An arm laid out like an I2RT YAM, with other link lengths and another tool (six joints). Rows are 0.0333 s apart.
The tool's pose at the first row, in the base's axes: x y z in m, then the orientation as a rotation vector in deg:
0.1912 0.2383 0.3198 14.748 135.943 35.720
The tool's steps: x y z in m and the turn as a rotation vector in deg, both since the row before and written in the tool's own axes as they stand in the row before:
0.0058 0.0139 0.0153 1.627 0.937 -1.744
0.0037 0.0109 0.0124 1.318 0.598 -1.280
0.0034 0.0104 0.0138 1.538 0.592 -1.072
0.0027 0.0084 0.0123 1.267 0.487 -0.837
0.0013 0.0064 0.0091 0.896 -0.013 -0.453
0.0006 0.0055 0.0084 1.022 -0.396 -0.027
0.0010 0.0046 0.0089 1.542 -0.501 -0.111
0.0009 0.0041 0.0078 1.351 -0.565 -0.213
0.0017 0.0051 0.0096 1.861 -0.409 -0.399
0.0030 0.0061 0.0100 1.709 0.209 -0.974
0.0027 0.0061 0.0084 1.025 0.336 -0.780
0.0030 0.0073 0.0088 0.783 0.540 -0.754
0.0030 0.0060 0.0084 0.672 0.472 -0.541
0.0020 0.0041 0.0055 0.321 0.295 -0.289
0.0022 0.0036 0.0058 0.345 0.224 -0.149
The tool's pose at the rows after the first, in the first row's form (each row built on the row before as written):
0.1970 0.2579 0.3133 13.121 137.399 33.232
0.2022 0.2730 0.3077 11.993 138.391 31.220
0.2083 0.2879 0.3006 11.208 139.421 29.022
0.2139 0.3001 0.2936 10.614 140.247 27.220
0.2185 0.3090 0.2886 10.433 140.473 25.930
0.2233 0.3166 0.2840 10.900 140.354 24.597
0.2281 0.3234 0.2784 11.497 140.249 22.576
0.2324 0.3293 0.2734 11.894 140.015 20.734
0.2374 0.3365 0.2668 12.257 140.029 18.223
0.2418 0.3448 0.2592 11.776 140.607 15.751
0.2454 0.3525 0.2527 11.225 141.152 14.213
0.2491 0.3613 0.2458 10.583 141.845 13.009
0.2523 0.3687 0.2387 10.160 142.437 12.017
0.2544 0.3737 0.2340 9.915 142.788 11.538
0.2564 0.3782 0.2288 9.858 143.064 11.077

